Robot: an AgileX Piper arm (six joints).
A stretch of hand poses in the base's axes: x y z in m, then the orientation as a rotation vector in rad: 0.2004 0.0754 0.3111 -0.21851 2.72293 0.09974; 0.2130 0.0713 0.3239 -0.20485 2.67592 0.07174; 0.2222 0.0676 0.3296 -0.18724 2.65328 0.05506; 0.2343 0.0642 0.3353 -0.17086 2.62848 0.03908; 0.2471 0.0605 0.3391 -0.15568 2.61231 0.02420; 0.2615 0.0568 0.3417 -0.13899 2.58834 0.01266; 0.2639 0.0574 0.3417 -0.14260 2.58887 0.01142; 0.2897 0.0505 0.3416 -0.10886 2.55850 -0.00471; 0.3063 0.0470 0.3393 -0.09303 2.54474 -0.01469; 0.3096 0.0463 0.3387 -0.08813 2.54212 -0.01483; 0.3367 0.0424 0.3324 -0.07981 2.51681 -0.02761; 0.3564 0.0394 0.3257 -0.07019 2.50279 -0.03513; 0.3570 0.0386 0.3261 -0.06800 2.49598 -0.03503
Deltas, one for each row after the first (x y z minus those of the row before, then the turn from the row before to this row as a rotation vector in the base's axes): 0.0126 -0.0041 0.0128 -0.01327 -0.04961 -0.01264; 0.0092 -0.0037 0.0057 -0.00694 -0.02450 -0.01455; 0.0121 -0.0034 0.0057 -0.00662 -0.02640 -0.01366; 0.0128 -0.0037 0.0038 -0.00671 -0.01756 -0.01304; 0.0144 -0.0037 0.0026 -0.00369 -0.02511 -0.01334; 0.0024 0.0006 0.0000 -0.00164 0.00062 0.00231; 0.0258 -0.0069 -0.0001 -0.00326 -0.03216 -0.02645; 0.0166 -0.0035 -0.0023 -0.00331 -0.01453 -0.01308; 0.0033 -0.0007 -0.0006 0.00105 -0.00278 -0.00347; 0.0271 -0.0039 -0.0063 -0.00680 -0.02577 -0.00810; 0.0197 -0.0030 -0.0067 -0.00295 -0.01440 -0.00825; 0.0006 -0.0008 0.0004 0.00067 -0.00687 -0.00134
